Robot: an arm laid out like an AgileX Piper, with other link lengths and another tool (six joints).
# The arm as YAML. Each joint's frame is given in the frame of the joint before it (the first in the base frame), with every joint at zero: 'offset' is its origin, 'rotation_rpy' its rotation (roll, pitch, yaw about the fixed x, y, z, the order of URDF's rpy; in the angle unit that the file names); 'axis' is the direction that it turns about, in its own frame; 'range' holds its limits. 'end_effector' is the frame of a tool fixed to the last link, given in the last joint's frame.
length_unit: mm
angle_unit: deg
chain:
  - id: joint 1
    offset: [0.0, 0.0, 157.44]
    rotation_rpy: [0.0, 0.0, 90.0]
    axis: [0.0, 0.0, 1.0]
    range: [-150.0, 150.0]
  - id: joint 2
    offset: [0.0, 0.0, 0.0]
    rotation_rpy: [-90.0, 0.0, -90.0]
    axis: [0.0, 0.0, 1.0]
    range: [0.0, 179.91]
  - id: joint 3
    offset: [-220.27, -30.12, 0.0]
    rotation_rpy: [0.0, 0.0, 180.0]
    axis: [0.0, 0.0, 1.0]
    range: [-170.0, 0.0]
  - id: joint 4
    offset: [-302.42, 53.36, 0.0]
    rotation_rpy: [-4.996, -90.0, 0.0]
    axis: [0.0, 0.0, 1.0]
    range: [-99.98, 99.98]
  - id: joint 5
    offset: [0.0, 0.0, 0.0]
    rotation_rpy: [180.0, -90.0, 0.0]
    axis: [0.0, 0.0, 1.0]
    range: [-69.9, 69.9]
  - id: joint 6
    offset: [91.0, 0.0, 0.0]
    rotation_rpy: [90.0, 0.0, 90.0]
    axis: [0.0, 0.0, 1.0]
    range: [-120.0, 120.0]
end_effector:
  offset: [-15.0, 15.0, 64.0]
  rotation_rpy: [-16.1, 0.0, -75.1]
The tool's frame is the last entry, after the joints.
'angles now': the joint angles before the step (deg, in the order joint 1, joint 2, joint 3, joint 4, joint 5, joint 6). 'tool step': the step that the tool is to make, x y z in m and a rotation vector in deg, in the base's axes. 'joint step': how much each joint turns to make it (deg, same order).
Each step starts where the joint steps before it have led.
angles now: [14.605, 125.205, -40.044, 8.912, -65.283, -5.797]
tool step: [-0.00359, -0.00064, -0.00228, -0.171, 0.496, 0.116]
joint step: [-0.002, 0.000, 0.655, -0.123, -0.133, 0.000]
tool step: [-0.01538, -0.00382, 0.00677, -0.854, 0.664, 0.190]
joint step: [0.002, -3.917, 4.679, 0.002, -0.001, -0.693]
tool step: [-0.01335, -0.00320, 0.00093, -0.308, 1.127, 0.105]
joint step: [-0.001, -2.281, 3.449, -0.107, 0.000, 0.001]
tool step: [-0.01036, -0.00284, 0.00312, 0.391, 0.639, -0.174]
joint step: [0.002, -2.310, 2.907, 0.002, 0.001, 0.572]
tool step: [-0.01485, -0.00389, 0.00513, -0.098, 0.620, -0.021]
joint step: [-0.001, -3.561, 4.196, 0.000, -0.001, 0.066]
